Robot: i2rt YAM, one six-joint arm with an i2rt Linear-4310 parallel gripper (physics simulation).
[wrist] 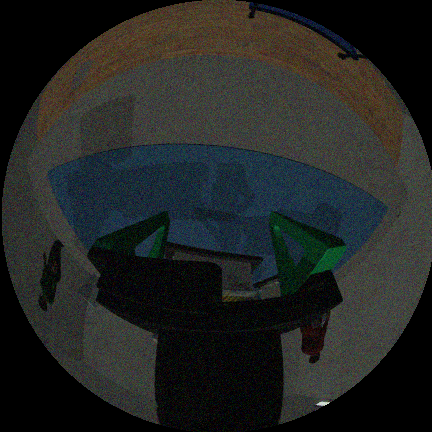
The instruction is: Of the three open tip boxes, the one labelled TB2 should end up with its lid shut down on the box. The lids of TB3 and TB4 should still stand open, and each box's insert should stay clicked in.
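Frame: origin at the arm's base, x left, y back, z up, level; metres.
Seen in the pictures: gripper, fingertip midpoint: (219,216).
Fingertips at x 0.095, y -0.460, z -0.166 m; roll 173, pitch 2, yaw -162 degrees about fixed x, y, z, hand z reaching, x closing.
Note:
Offsets run from my fingertips to a thing's top centre. "spot": to the spot under its first point. Level surfaces: height alone.
My gripper (219,216) is open, its two green fingers wide apart with nothing seen between their tips. An open tip box shows low in the view, between and behind the fingers and partly hidden by the black gripper body. Its grey lid @[spot: dx -0.065, dy +0.100, dz -0.006 m] (239,268) stands up with a dark upper edge. A small part of a yellow insert @[dx -0.027, dy +0.146, dz +0.047 m] (235,296) shows below that lid. Part of a second box's lid @[spot: dx -0.182, dy +0.182, dz -0.005 m] (270,288) shows beside it, near the base of the right finger. A third box cannot be made out. No TB2, TB3 or TB4 label can be read, and the picture is dark and grainy.
A blue mat @[dz -0.027 m] (357,215) with dark shadows lies on the grey table @[dz -0.030 m] (225,100). Beyond is a wooden floor (175,30) with a blue bar-like object at the top right. A dark green figure (50,275) is at the left, a red one (312,340) at the lower right.

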